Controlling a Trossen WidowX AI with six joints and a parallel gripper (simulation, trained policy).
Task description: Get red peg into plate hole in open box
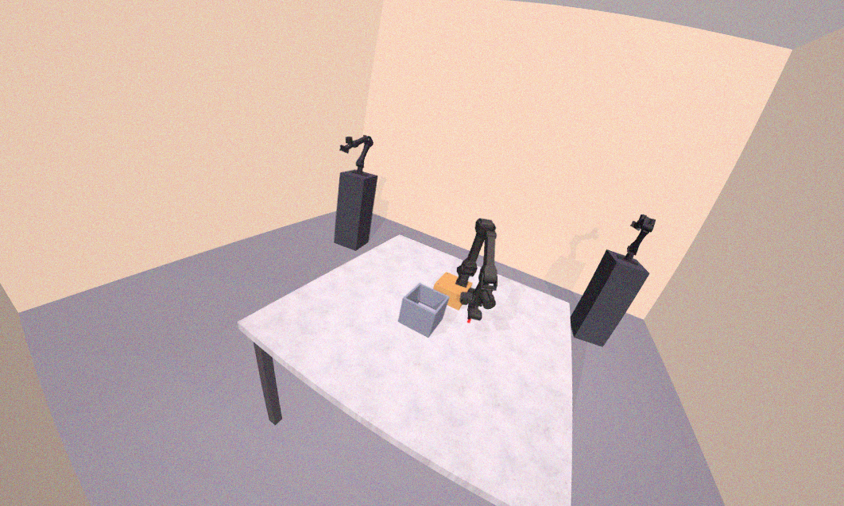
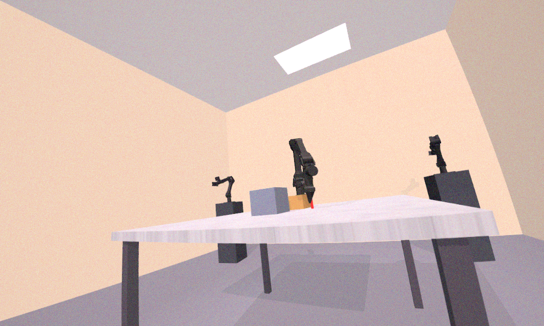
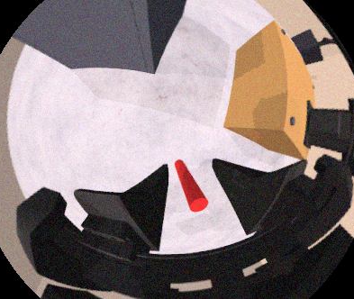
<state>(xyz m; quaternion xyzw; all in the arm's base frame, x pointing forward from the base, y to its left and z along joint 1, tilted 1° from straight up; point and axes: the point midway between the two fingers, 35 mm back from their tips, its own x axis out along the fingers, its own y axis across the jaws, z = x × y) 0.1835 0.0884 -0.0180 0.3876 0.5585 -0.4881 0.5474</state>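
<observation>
Now: gripper tip 1 cm to the right of the red peg. Round my gripper tip: pale plate 20 cm to the right, 12 cm ahead, 1 cm above.
</observation>
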